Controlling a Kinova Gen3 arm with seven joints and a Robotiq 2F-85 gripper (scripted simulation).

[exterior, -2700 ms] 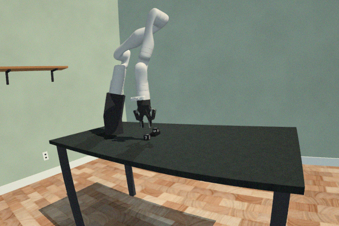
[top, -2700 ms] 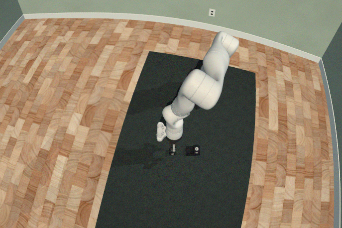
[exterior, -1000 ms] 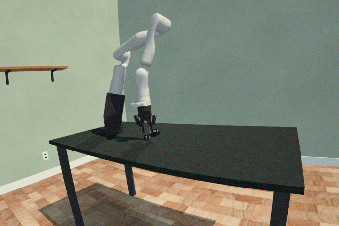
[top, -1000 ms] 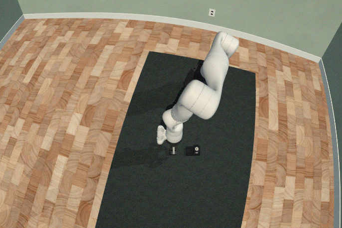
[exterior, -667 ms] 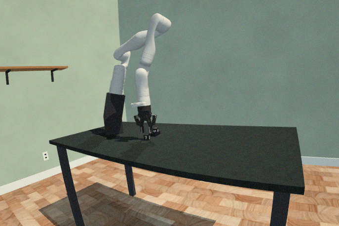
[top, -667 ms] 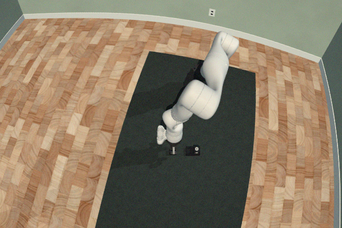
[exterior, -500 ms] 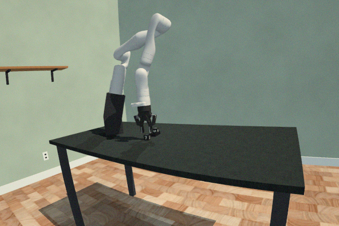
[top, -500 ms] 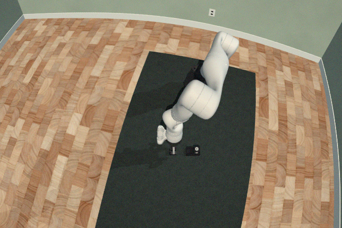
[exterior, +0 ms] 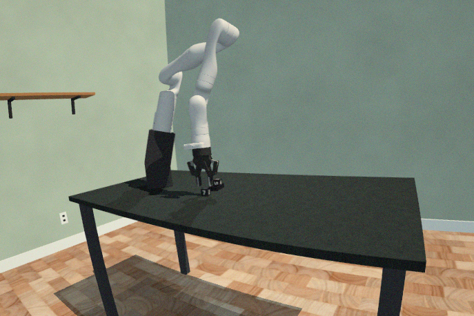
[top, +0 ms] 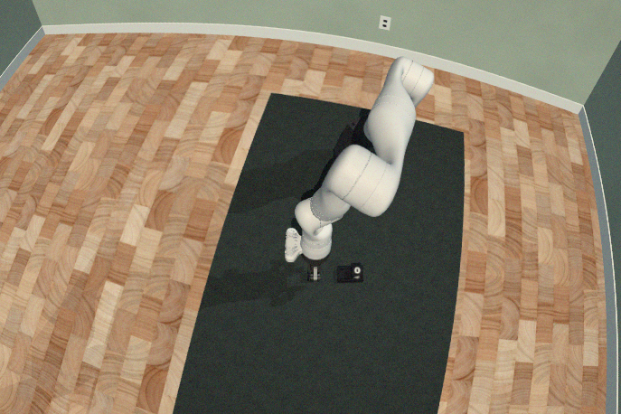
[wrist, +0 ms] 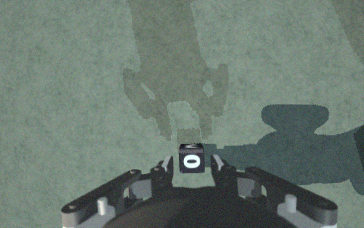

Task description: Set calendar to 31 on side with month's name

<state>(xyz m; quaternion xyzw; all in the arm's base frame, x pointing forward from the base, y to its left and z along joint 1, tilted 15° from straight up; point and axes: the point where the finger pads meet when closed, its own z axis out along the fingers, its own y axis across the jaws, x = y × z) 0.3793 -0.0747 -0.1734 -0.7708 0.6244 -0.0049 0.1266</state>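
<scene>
Now: the black calendar tray 100 mm to the left of my hand, 50 mm below it and 30 mm behind it.
</scene>
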